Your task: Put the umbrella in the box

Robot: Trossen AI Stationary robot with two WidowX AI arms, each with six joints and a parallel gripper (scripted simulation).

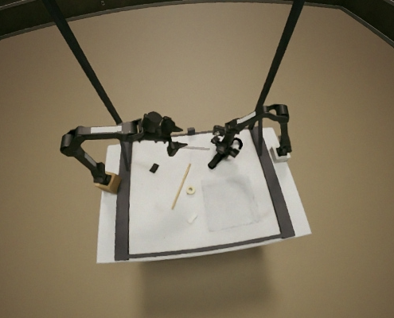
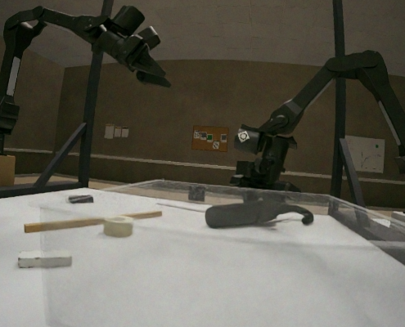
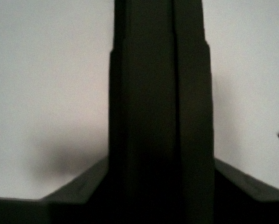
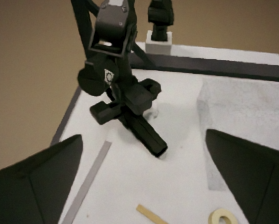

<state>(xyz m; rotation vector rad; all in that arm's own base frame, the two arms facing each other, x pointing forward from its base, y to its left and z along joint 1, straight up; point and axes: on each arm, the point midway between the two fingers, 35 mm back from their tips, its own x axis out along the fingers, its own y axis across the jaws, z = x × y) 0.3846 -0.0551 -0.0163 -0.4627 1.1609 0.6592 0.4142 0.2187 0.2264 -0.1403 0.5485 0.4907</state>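
My left gripper is now 32 cm short of the clear storage box, 5 cm to the left of it and 1 cm below it. From my left hand the other things lie so: grey strip 8 cm behind, 17 cm to the right, 4 cm below; folded black umbrella 1 cm ahead, 2 cm to the left, 2 cm below; wooden stick 16 cm ahead, 29 cm to the right, 3 cm below.
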